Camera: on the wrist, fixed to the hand. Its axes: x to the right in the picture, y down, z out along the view.
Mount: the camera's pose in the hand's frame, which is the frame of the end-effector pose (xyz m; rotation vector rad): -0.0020 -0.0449 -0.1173 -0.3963 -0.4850 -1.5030
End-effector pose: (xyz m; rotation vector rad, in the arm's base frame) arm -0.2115 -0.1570 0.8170 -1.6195 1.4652 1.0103
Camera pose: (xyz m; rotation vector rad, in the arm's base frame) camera -0.1571 -0.2570 0.8701 -1.8958 -0.4280 0.6333
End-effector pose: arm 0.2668 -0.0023 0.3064 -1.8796 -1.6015 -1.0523
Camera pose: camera 0.1932 -0.0819 0.3698 0.5213 2.1741 0.9582
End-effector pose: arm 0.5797 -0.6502 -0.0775 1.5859 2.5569 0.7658
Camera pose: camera 0.5102 -0.7133 0.0059 -0.3761 2.1304 0.4755
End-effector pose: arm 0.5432 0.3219 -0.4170 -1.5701 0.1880 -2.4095
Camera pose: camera 0.4304 0.3617 -0.4555 1.4603 0.4724 1.2491
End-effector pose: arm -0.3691 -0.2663 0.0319 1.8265 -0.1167 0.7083
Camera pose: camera -0.4003 -0.1455 0.0172 1.1782 0.6920 -0.7625
